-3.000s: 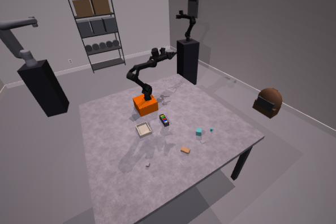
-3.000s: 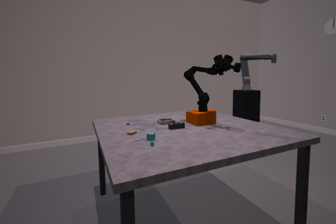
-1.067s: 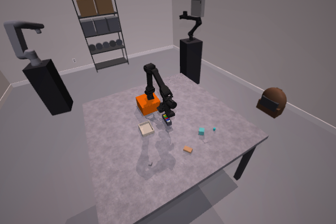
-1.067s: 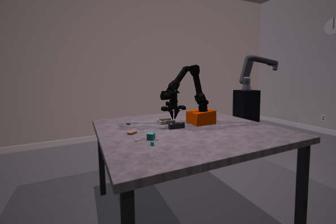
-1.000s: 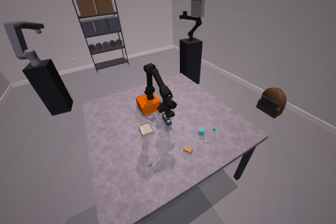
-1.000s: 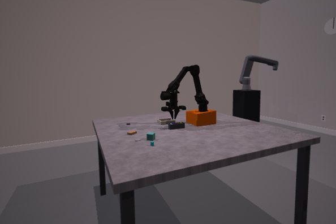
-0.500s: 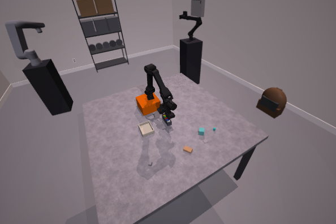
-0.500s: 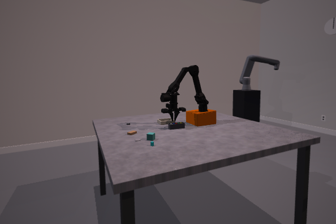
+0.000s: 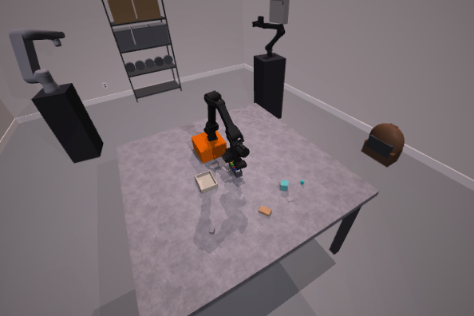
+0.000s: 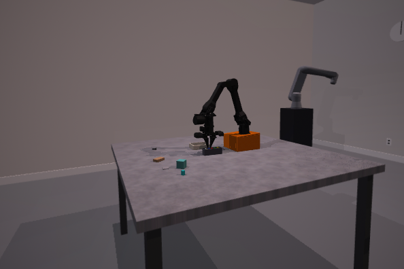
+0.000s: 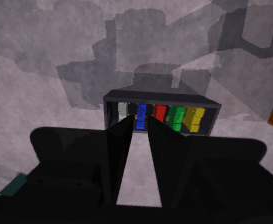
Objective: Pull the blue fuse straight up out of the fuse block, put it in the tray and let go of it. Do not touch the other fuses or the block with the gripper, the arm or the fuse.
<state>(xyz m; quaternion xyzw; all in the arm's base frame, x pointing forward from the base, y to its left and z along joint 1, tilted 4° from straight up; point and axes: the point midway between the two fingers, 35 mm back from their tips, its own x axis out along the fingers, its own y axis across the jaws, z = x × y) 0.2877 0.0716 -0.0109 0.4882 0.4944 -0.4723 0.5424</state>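
Now: gripper tip 2 cm above the blue fuse. Round my gripper tip: beige tray 20 cm to the right, 4 cm below, 1 cm ahead; orange-brown block 33 cm ahead, 4 cm to the left, 4 cm below; teal cube 22 cm ahead, 21 cm to the left, 2 cm below.
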